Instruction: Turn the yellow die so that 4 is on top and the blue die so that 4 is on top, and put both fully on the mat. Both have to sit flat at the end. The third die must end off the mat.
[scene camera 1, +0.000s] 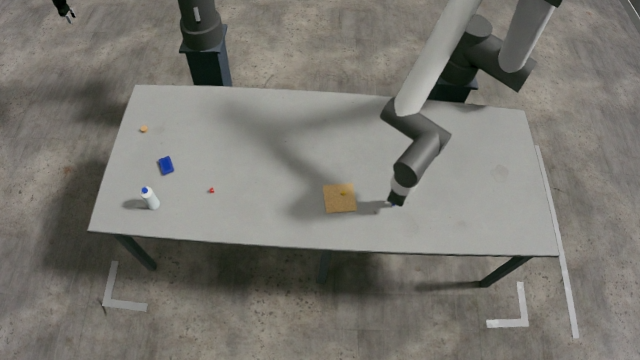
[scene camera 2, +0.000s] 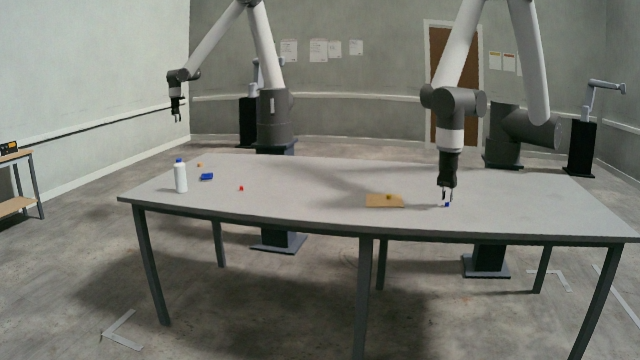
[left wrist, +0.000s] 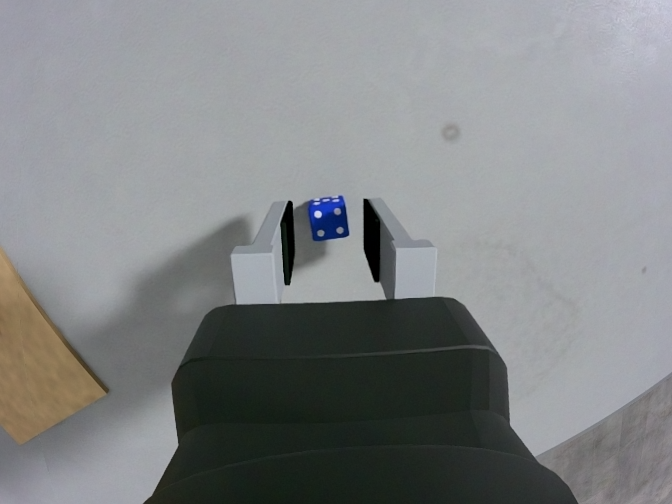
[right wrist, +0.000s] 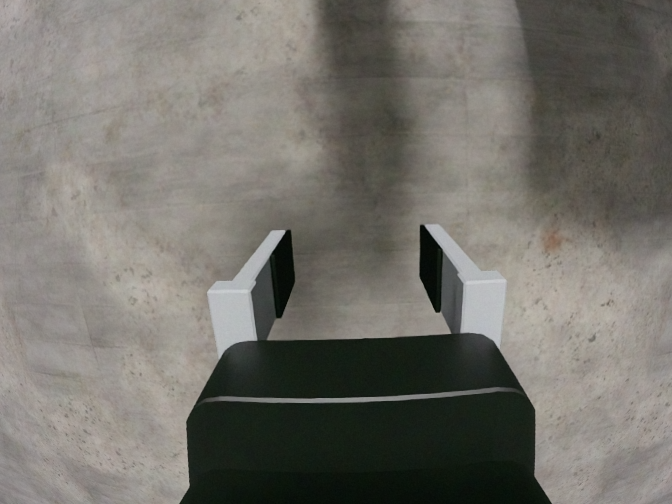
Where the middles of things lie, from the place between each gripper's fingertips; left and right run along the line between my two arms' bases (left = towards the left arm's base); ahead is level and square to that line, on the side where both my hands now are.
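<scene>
My left hand is 30 mm above the blue die (left wrist: 328, 218). There's a tan mat (scene camera 1: 334, 202) too, and that one's 40 mm below my left hand, 10 mm ahead of it and 250 mm to the right of it.
</scene>
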